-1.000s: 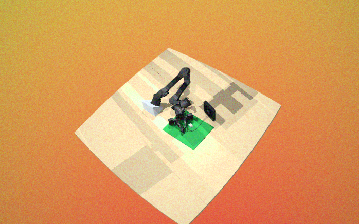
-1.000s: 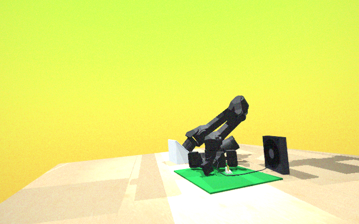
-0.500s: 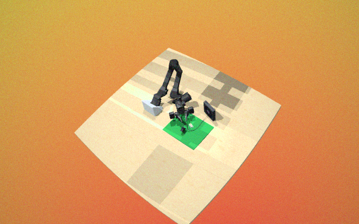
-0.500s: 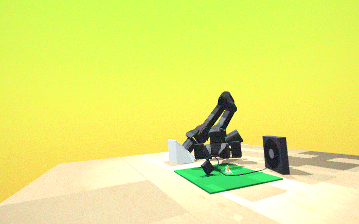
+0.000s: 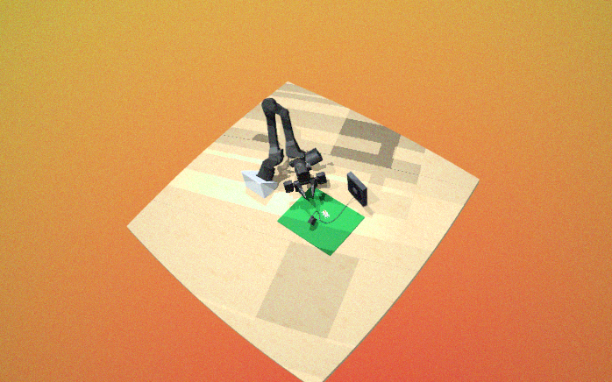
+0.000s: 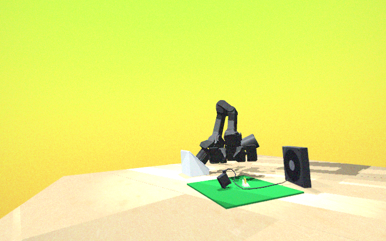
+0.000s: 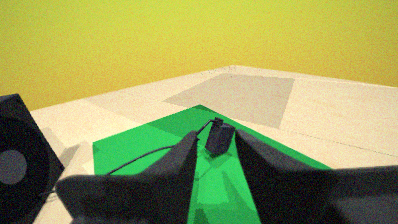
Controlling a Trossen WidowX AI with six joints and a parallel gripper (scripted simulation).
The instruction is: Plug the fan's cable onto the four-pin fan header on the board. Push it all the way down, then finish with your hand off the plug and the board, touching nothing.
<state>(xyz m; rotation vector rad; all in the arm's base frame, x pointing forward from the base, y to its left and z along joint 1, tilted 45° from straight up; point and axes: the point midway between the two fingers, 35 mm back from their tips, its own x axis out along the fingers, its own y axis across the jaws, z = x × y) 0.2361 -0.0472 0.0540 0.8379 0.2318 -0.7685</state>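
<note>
Right now my gripper tip is 5 cm short of the dark fan plug, 6 cm to the left of it and 6 cm above it. Round my gripper tip: green board (6 cm ahead, 3 cm to the right, 10 cm below); then black fan (14 cm ahead, 14 cm to the left, 3 cm below); then white four-pin header (7 cm ahead, 1 cm to the left, 9 cm below).
</note>
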